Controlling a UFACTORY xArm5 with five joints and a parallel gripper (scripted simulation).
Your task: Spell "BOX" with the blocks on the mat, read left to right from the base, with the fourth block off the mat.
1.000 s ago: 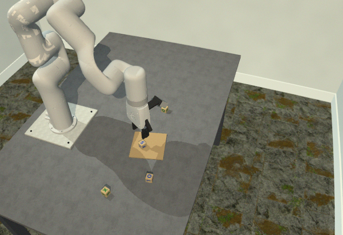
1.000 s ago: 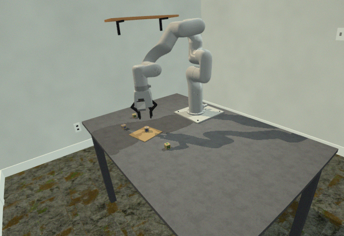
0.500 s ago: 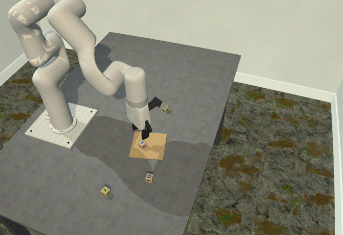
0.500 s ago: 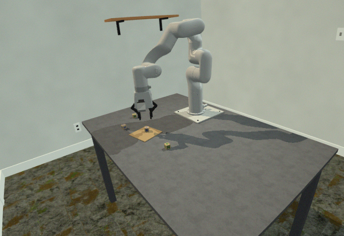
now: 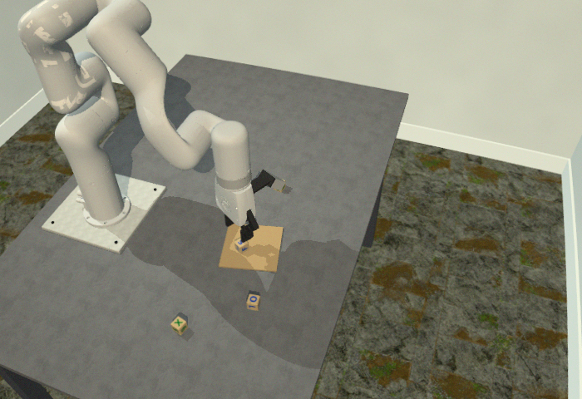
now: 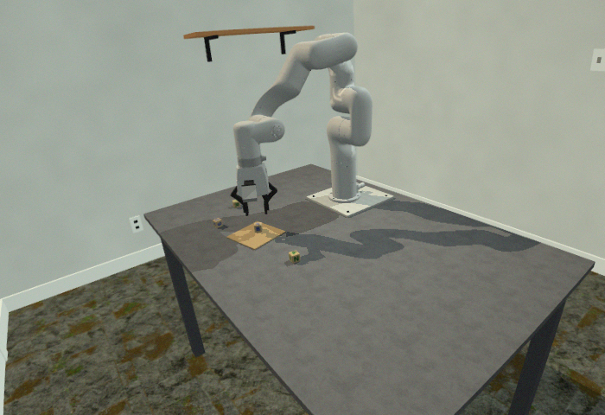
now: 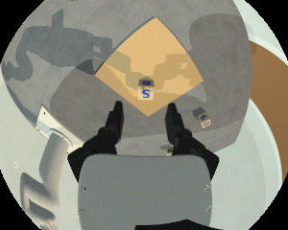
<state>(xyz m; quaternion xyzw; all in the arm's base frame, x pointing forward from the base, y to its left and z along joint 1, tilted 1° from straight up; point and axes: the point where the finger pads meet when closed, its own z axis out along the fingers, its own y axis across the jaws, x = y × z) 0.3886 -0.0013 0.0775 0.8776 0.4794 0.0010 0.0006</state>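
The B block lies 70 mm below my hand. Round my hand: X block (250 mm to the right, 70 mm below, 40 mm behind); then tan mat (80 mm below, 20 mm ahead, 10 mm to the left); then O block (140 mm to the right, 90 mm ahead, 70 mm below).
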